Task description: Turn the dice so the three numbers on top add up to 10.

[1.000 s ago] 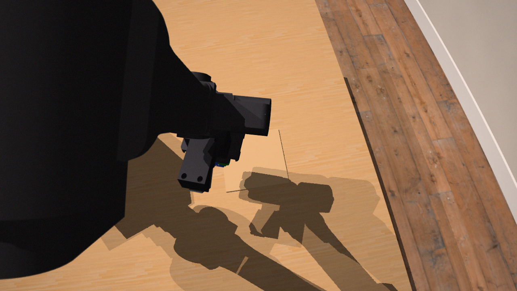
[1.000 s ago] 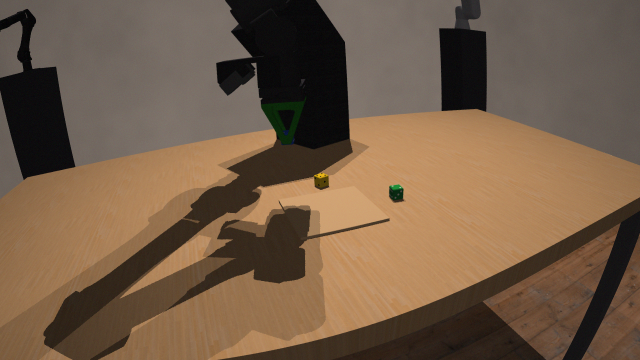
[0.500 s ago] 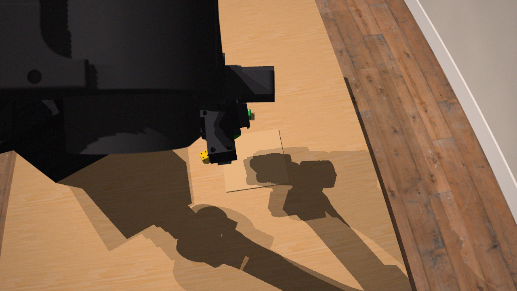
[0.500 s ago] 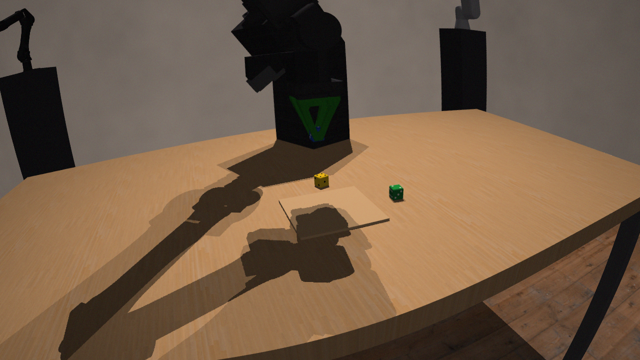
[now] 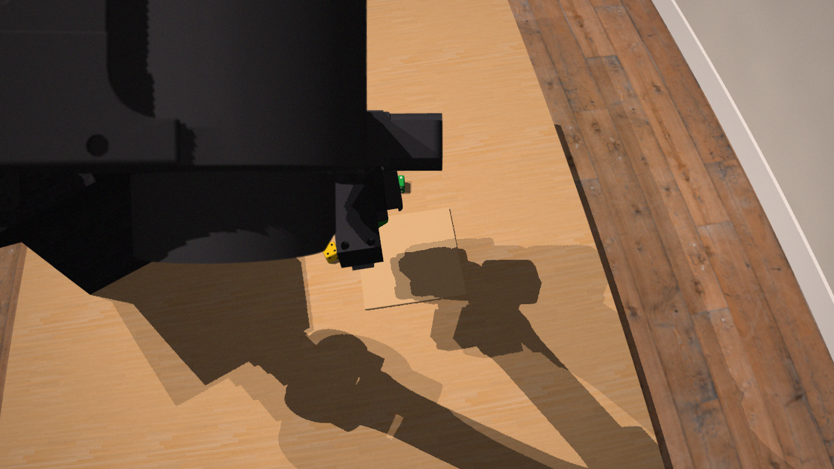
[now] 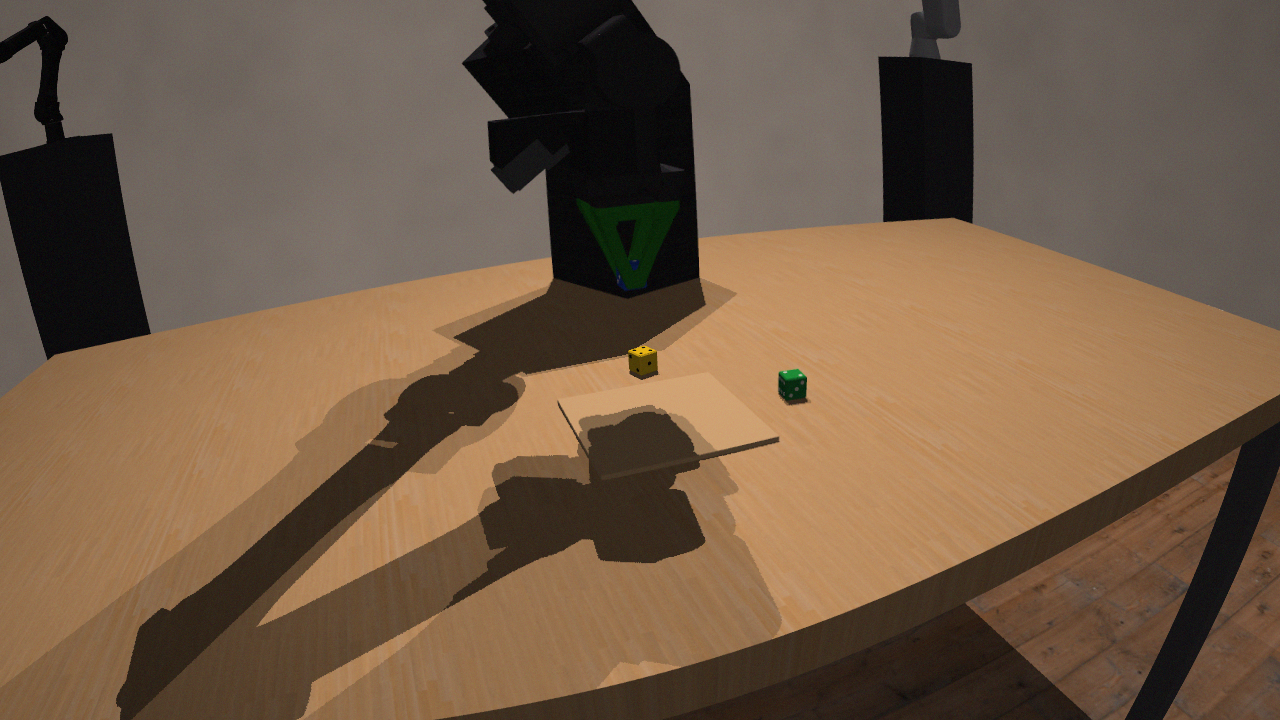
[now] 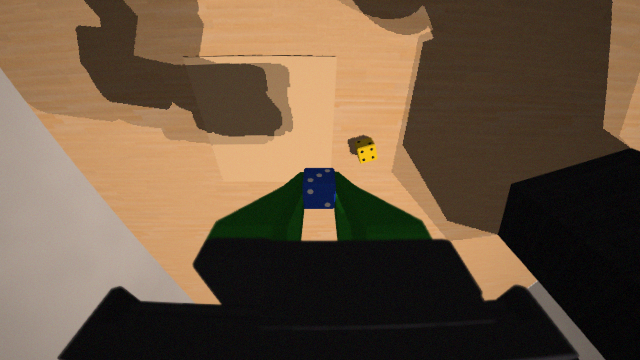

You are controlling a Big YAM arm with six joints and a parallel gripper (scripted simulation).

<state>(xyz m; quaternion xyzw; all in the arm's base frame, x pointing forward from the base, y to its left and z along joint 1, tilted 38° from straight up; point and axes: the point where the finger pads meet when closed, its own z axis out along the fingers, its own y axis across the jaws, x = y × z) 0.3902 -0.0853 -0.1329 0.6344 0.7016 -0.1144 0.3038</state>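
Right now my hand is 10 cm above the yellow die, 5 cm past it and 2 cm to the right of it. Round my hand: green die: 12 cm to the left, 10 cm below, 6 cm ahead; blue die: right at my hand; tan mat: 11 cm below, 5 cm ahead.
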